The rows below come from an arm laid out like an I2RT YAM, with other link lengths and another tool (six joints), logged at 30 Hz.
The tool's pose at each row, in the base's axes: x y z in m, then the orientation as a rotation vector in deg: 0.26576 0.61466 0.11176 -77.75 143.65 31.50; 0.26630 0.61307 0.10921 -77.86 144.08 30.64; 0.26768 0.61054 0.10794 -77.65 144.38 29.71; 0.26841 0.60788 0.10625 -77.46 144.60 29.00; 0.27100 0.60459 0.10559 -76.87 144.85 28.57; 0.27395 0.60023 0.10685 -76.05 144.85 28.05; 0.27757 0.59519 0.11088 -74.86 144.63 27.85; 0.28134 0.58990 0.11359 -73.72 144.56 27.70; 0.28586 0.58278 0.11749 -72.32 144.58 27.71; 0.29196 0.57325 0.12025 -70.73 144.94 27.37
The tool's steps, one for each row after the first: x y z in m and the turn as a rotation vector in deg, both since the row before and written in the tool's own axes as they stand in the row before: 0.00187 -0.00179 0.00163 0.44 0.53 0.05; 0.00163 -0.00269 0.00013 0.60 0.29 0.14; 0.00223 -0.00230 0.00047 0.47 0.20 0.12; 0.00131 -0.00398 -0.00063 0.39 -0.02 0.37; 0.00120 -0.00449 -0.00277 0.57 -0.30 0.37; 0.00028 -0.00495 -0.00549 0.52 -0.71 0.50; 0.00076 -0.00549 -0.00434 0.43 -0.57 0.56; 0.00112 -0.00694 -0.00607 0.37 -0.64 0.76; 0.00221 -0.00983 -0.00585 0.57 -0.39 0.97
